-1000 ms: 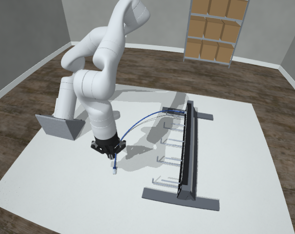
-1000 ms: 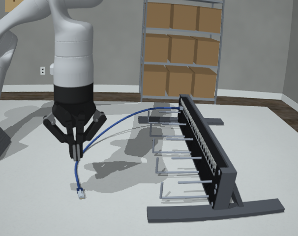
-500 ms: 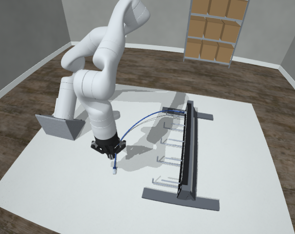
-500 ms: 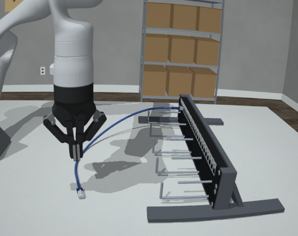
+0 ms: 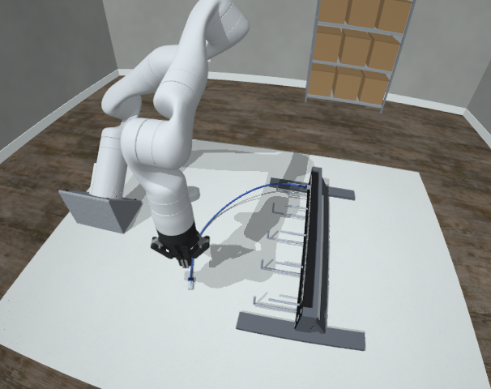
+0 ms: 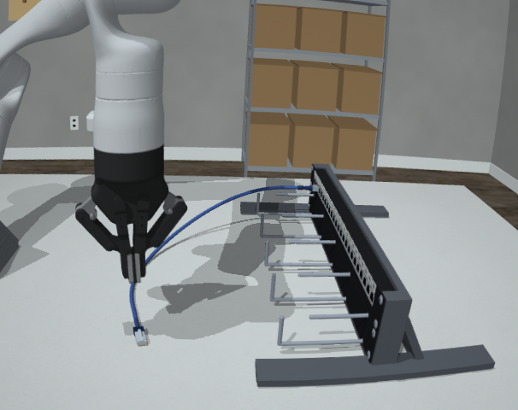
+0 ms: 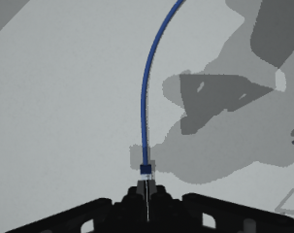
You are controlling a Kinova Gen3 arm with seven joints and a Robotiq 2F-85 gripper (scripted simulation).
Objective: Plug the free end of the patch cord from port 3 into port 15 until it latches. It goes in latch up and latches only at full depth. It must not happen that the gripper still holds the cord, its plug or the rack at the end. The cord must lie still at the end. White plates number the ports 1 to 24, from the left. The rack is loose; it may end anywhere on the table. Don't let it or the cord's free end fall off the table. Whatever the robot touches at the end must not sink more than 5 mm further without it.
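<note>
Right now my hand is 9 cm above the plug and 1 cm to the left of it.
</note>
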